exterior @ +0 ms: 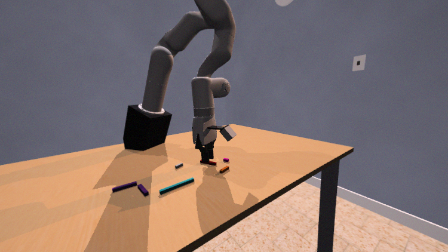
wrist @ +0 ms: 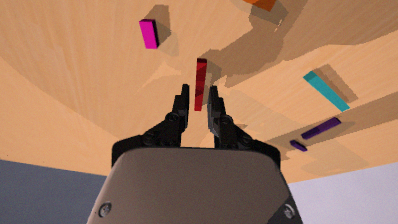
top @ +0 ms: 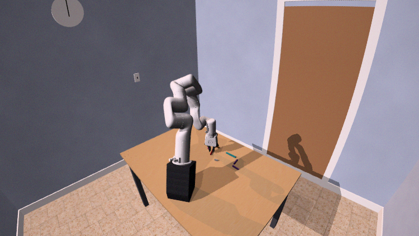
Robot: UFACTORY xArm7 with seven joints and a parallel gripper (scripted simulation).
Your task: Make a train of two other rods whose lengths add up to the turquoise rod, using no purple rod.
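Now: the red rod 30 mm below my hand. The rest, counted from my hand: orange rod (90 mm ahead, 30 mm below, 20 mm to the left); magenta rod (70 mm to the left, 30 mm below, 30 mm ahead); grey rod (100 mm to the right, 50 mm behind, 30 mm below).
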